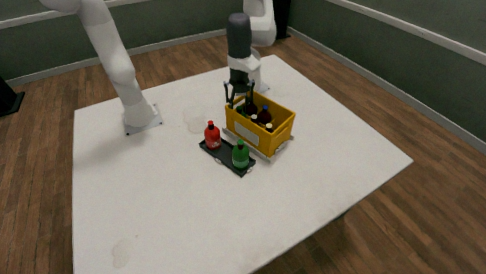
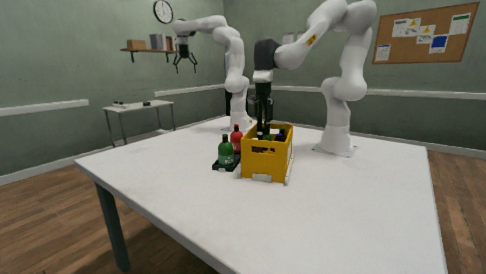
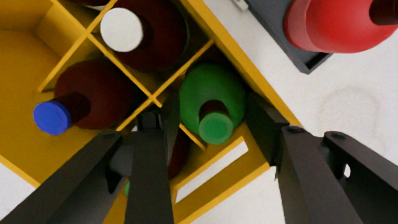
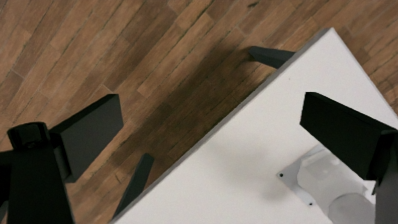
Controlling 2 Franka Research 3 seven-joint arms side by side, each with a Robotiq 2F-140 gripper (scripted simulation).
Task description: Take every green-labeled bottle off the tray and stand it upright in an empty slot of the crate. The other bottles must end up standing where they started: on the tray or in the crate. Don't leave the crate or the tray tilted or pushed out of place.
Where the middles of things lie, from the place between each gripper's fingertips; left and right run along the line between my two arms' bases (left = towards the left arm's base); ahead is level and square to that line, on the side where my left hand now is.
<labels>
The yellow crate [image 1: 264,141] lies 8 cm below my left hand [image 2: 263,132], 7 cm to the left of it and 6 cm ahead of it. Round my left hand: blue-capped bottle [image 3: 97,94]: 11 cm to the left, 8 cm below, 5 cm ahead.
The yellow crate lies 108 cm to the left of my right hand, 40 cm ahead of it and 33 cm below it. Round my right hand: blue-capped bottle 112 cm to the left, 38 cm ahead, 33 cm below.
</labels>
